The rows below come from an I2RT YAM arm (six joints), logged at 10 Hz.
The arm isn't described. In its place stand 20 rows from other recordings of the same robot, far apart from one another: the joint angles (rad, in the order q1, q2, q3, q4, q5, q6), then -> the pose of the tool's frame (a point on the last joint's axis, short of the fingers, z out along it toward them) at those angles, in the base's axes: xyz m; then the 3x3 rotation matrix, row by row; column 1 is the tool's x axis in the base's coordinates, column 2 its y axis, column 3 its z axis.
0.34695 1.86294 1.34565 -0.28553 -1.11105 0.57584 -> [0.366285 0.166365 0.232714], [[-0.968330 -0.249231 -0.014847], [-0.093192 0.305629 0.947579], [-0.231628 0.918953 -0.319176]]
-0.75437 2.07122 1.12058 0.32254 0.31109 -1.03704 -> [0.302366 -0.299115 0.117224], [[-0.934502 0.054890 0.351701], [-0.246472 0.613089 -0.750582], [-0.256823 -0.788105 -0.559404]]
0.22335 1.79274 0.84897 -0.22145 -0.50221 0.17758 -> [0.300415 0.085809 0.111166], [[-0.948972 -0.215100 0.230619], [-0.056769 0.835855 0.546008], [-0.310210 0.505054 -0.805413]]
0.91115 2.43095 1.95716 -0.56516 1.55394 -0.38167 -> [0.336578 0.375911 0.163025], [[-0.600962 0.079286 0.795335], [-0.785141 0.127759 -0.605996], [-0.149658 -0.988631 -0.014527]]
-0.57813 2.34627 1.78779 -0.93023 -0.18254 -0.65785 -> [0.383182 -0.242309 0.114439], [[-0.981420 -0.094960 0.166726], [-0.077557 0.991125 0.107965], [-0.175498 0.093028 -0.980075]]
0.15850 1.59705 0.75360 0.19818 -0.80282 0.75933 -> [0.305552 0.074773 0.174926], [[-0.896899 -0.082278 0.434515], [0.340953 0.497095 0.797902], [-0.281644 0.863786 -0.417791]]
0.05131 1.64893 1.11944 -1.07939 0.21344 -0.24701 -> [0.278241 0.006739 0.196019], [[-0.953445 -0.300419 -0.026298], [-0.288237 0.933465 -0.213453], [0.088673 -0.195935 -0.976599]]
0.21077 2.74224 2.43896 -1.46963 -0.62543 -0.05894 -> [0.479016 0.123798 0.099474], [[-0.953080 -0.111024 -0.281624], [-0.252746 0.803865 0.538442], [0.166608 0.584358 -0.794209]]
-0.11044 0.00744 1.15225 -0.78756 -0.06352 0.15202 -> [-0.093955 0.012693 0.401664], [[0.351266 -0.002335 0.936273], [0.113104 0.992779 -0.039958], [-0.929419 0.119932 0.348994]]
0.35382 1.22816 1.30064 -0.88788 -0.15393 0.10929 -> [0.229025 0.090413 0.360258], [[-0.726930 -0.363873 0.582382], [-0.153601 0.912743 0.378558], [-0.669312 0.185731 -0.719392]]
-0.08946 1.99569 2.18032 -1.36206 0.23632 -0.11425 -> [0.397933 -0.044062 0.357670], [[-0.934025 0.070217 0.350239], [-0.027497 0.963447 -0.266483], [-0.356149 -0.258532 -0.897953]]
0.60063 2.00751 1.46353 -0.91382 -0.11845 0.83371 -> [0.314976 0.220878 0.168612], [[-0.974631 0.222353 0.025583], [0.223542 0.961344 0.160769], [0.011154 0.162410 -0.986660]]
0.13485 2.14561 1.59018 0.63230 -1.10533 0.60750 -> [0.484298 0.097811 0.263774], [[-0.475928 -0.817901 0.323313], [0.193982 0.260941 0.945664], [-0.857825 0.512785 0.034468]]
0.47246 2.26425 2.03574 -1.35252 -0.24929 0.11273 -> [0.387677 0.207992 0.210976], [[-0.934110 -0.335815 -0.121106], [-0.354965 0.909780 0.215176], [0.037921 0.243986 -0.969037]]
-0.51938 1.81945 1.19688 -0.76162 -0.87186 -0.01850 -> [0.306059 -0.143593 0.180037], [[-0.856537 0.180239 0.483589], [0.476005 0.637964 0.605328], [-0.199409 0.748676 -0.632234]]
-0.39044 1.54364 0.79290 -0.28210 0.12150 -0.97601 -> [0.265539 -0.113953 0.160247], [[-0.805452 -0.413886 0.424199], [-0.557573 0.771809 -0.305652], [-0.200896 -0.482711 -0.852427]]
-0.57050 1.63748 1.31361 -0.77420 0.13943 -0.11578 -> [0.282383 -0.187076 0.258555], [[-0.812248 0.497569 0.304433], [0.385271 0.849484 -0.360477], [-0.437973 -0.175507 -0.881690]]
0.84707 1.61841 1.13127 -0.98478 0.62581 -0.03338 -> [0.205874 0.201482 0.213188], [[-0.639589 -0.590720 0.491910], [-0.764626 0.554811 -0.327922], [-0.079207 -0.585863 -0.806530]]
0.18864 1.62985 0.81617 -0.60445 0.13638 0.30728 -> [0.260303 0.044767 0.132182], [[-0.975412 0.135924 0.173484], [0.118855 0.987313 -0.105293], [-0.185595 -0.082085 -0.979192]]
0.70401 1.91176 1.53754 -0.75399 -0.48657 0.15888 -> [0.296738 0.273819 0.233286], [[-0.794805 -0.606701 -0.014098], [-0.491452 0.629849 0.601469], [-0.356032 0.484979 -0.798771]]
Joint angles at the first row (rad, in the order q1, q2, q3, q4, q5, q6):
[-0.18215 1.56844 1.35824 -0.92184 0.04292 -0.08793]
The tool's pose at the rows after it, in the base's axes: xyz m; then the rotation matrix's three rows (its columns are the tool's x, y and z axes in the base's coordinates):
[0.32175 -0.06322 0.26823], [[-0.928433 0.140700 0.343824], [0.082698 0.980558 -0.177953], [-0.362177 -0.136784 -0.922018]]
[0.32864 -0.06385 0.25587], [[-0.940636 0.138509 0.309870], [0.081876 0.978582 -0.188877], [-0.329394 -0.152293 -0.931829]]
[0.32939 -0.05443 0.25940], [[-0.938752 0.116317 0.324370], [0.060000 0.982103 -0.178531], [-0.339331 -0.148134 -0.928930]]
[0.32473 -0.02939 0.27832], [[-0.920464 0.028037 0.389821], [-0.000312 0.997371 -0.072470], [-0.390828 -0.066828 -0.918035]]
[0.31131 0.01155 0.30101], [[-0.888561 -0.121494 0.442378], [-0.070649 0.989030 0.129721], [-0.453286 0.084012 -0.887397]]
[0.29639 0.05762 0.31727], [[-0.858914 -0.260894 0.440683], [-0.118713 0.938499 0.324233], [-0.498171 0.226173 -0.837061]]
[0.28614 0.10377 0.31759], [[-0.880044 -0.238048 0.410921], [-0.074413 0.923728 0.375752], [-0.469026 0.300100 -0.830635]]
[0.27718 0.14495 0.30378], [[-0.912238 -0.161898 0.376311], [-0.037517 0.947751 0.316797], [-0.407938 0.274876 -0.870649]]
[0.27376 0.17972 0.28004], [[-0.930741 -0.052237 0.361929], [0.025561 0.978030 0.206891], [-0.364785 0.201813 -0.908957]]
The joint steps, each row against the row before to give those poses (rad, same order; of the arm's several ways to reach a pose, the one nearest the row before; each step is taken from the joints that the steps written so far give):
[0.00039 0.05913 0.00000 0.00230 0.07019 0.00077]
[0.00380 0.04120 0.00037 0.00725 0.01831 0.00037]
[0.02785 -0.00800 0.00387 -0.00232 -0.00305 0.00496]
[0.06408 -0.05000 0.01484 -0.01678 -0.08966 0.00228]
[0.10948 -0.07361 0.00457 -0.01904 -0.15831 0.02937]
[0.13925 -0.05225 0.00001 0.00991 -0.13160 0.07288]
[0.15868 0.00074 -0.00232 0.02518 0.02250 0.19187]
[0.14765 0.04274 -0.00263 -0.00115 0.11598 0.17664]
[0.11481 0.07895 -0.00043 0.00574 0.13961 0.17280]

